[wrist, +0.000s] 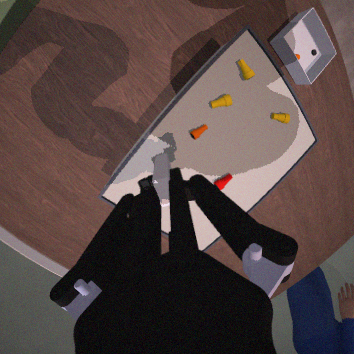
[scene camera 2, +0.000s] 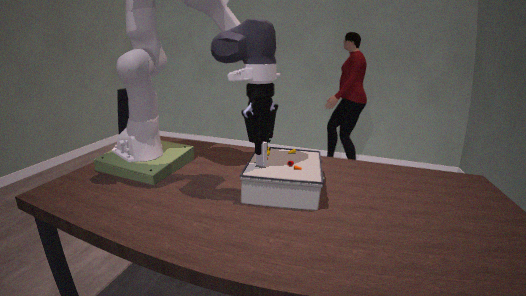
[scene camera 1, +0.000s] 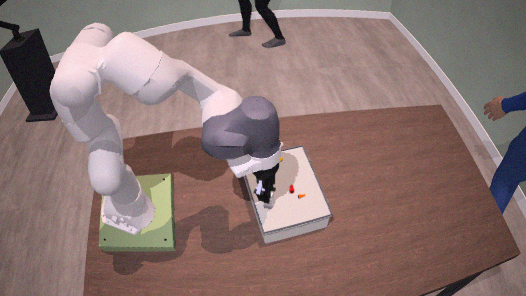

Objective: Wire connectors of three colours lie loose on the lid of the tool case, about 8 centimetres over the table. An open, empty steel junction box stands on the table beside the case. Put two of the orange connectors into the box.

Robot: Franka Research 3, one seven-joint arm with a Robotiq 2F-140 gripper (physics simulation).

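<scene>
My gripper [scene camera 1: 269, 201] [scene camera 2: 261, 162] [wrist: 164, 164] is shut and empty, pointing down low over the lid's robot-side part; touching cannot be judged. One orange connector [wrist: 199, 131] lies on the lid [scene camera 1: 285, 219] [scene camera 2: 280, 175] [wrist: 240, 150], a little ahead of the fingertips in the wrist view. Another orange connector [scene camera 1: 301, 196] [scene camera 2: 297, 168] lies on the lid near a red one [scene camera 1: 292, 188] [scene camera 2: 290, 163] [wrist: 223, 181]; the gripper hides it in the wrist view. The steel junction box [wrist: 286, 50] stands beside the case, with an orange connector [wrist: 298, 56] inside. The arm hides the box in scene camera 1.
Yellow connectors [wrist: 245, 69] [wrist: 221, 101] [wrist: 280, 117] lie on the lid's end nearer the box. The case's raised lid edge faces the box. The robot's green base plate [scene camera 1: 165, 215] [scene camera 2: 175, 156] is at the left of the table [scene camera 1: 390, 175] [scene camera 2: 400, 215]. People stand beyond the table.
</scene>
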